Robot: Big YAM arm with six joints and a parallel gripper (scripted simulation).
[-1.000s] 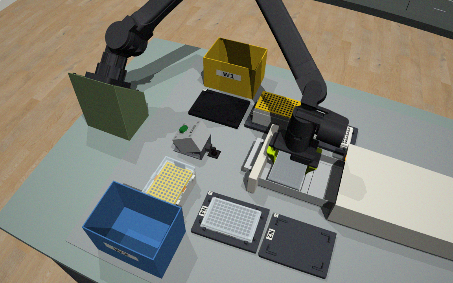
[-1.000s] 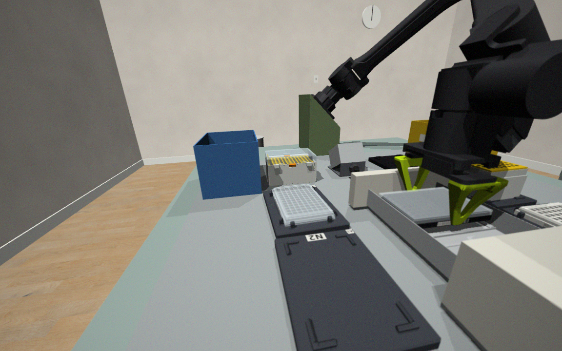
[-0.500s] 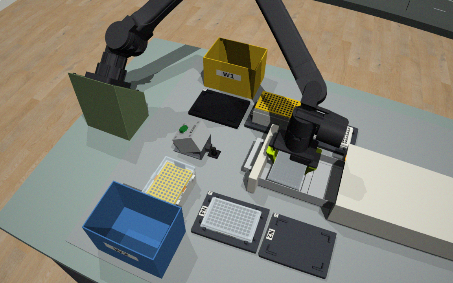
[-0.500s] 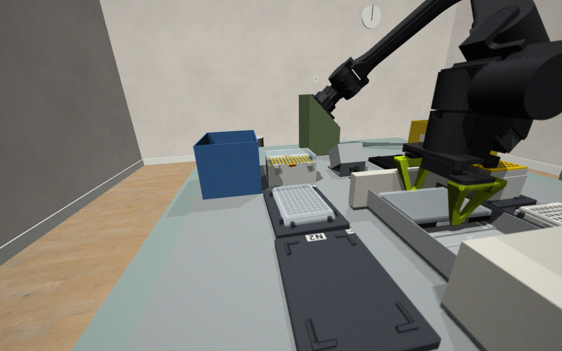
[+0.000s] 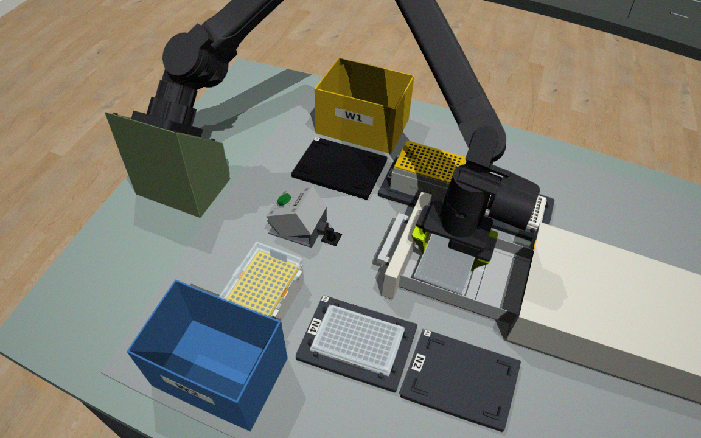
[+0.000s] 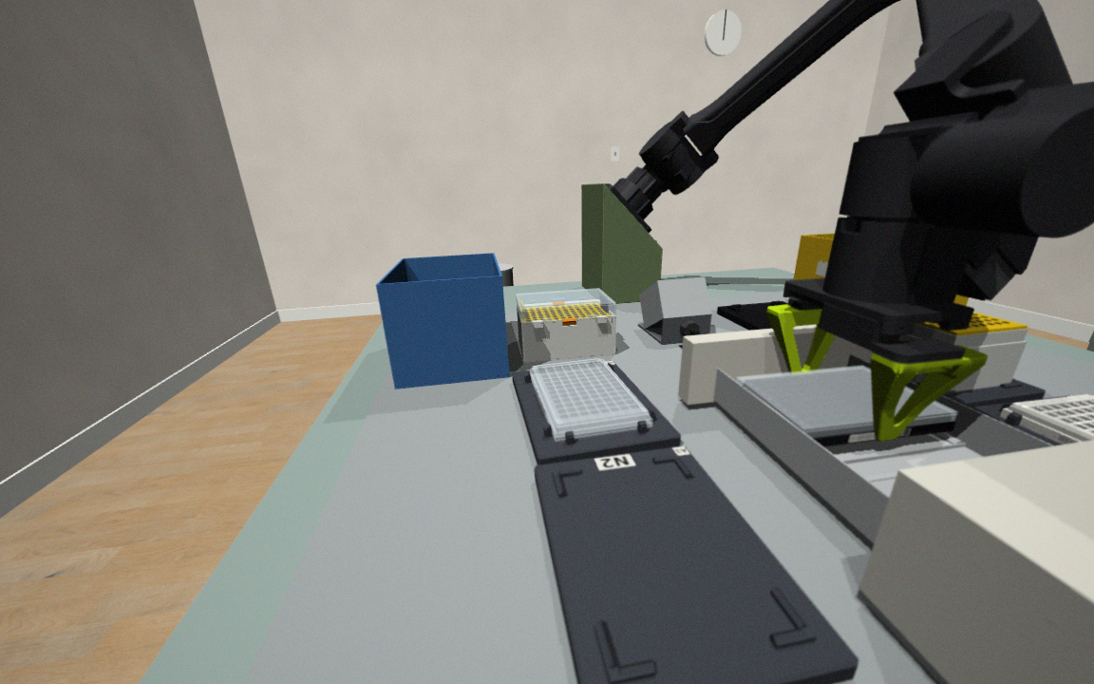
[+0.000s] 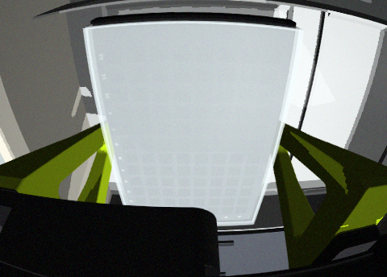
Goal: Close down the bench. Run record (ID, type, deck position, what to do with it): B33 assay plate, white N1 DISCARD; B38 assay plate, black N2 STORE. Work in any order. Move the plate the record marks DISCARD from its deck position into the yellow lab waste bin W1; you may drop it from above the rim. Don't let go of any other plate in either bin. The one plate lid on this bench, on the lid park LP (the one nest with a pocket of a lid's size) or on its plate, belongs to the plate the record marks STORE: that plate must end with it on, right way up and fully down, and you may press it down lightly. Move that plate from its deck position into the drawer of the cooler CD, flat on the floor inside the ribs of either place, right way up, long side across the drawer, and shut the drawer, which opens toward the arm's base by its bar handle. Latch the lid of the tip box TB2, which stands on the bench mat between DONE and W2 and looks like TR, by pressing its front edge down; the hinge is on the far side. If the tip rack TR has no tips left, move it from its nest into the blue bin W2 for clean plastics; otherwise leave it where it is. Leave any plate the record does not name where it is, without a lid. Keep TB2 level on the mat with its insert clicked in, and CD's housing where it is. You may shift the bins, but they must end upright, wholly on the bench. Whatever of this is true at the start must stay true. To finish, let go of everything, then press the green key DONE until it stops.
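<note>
The black plate is right at my hand. From my hand the other things lie so: cooler CD: 190 mm ahead; plate lid: right at my hand; cooler drawer: 40 mm ahead, 10 mm below.
</note>
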